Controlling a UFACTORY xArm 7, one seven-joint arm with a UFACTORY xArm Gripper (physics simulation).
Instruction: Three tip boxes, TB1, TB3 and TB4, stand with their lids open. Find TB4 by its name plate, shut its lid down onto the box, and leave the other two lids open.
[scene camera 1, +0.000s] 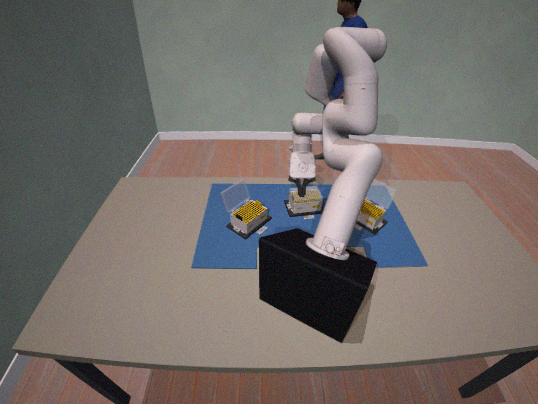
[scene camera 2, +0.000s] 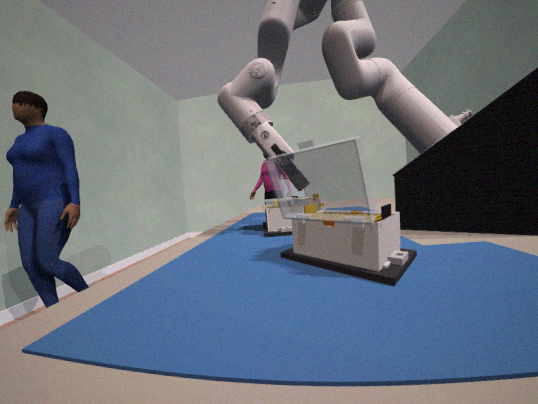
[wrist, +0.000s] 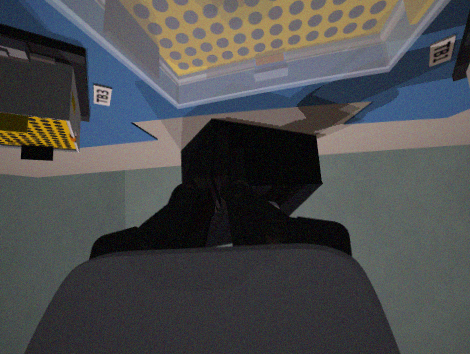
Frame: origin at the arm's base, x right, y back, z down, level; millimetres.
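Where they show: gripper, between the fingertips: (scene camera 1: 301, 196) (scene camera 2: 304, 187) (wrist: 220, 145); arm's base, origin of its link: (scene camera 1: 326, 250) (scene camera 2: 442, 145).
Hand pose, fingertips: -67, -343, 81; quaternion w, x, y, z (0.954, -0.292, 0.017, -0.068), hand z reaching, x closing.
Things, the pixels of their centre, and the offset from my fingertips, as dx, dy, dz. "spot": a spot on its surface instead. Level surfaces: height alone.
- middle box, middle of its body: (scene camera 2: 287, 213) (scene camera 1: 305, 201) +23, -49, +63
- TB3 plate, a spot on its surface: (wrist: 102, 95) spot: -142, +99, +100
- left box, middle of its body: (wrist: 41, 111) (scene camera 2: 348, 232) (scene camera 1: 251, 217) -190, +71, +69
- TB1 plate, a spot on its surface: (wrist: 442, 51) spot: +233, +34, +100
- right box, a spot on its surface: (scene camera 1: 372, 218) spot: +284, +45, +44
- blue mat, height of its surface: dz +102
- table, height of its surface: dz +105
The middle box (scene camera 1: 304, 207) (scene camera 2: 276, 220) (wrist: 215, 32) has its clear lid (wrist: 325, 72) raised; its tilt is hard to judge. Its own plate (scene camera 1: 308, 217) is too small to read. The TB3 plate (wrist: 102, 95) lies by the left box (scene camera 1: 241, 224) (scene camera 2: 345, 242) (wrist: 37, 92), whose lid (scene camera 1: 235, 195) (scene camera 2: 325, 175) is open. The TB1 plate (wrist: 442, 51) lies toward the right box (scene camera 1: 372, 218), whose lid (scene camera 1: 381, 194) is open; so the middle box is TB4. My gripper (scene camera 1: 301, 194) (scene camera 2: 301, 185) (wrist: 220, 145) is shut and empty, close to the middle lid; contact cannot be told.
The blue mat (scene camera 1: 225, 255) (scene camera 2: 250, 325) lies on the table (scene camera 1: 150, 310). The black pedestal (scene camera 1: 310, 285) (scene camera 2: 480, 165) (wrist: 250, 155) carries the arm (scene camera 1: 345, 200) and stands at the near side in scene camera 1. The arm partly hides the right box there. People (scene camera 1: 355, 22) (scene camera 2: 45, 170) stand beyond the table.
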